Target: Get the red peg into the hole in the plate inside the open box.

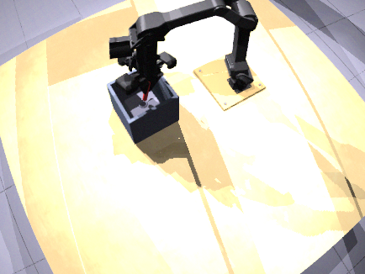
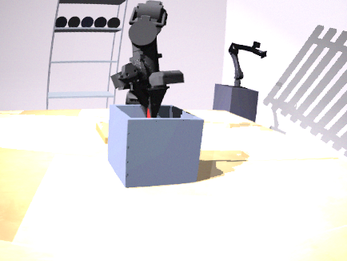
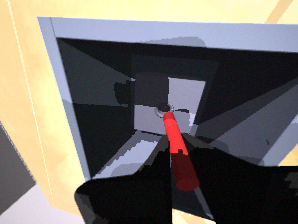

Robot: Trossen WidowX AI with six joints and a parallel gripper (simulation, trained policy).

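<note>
Right now the red peg is right at my gripper tip. Also, from my gripper tip: pale plate (2 cm ahead, 7 cm below).
</note>
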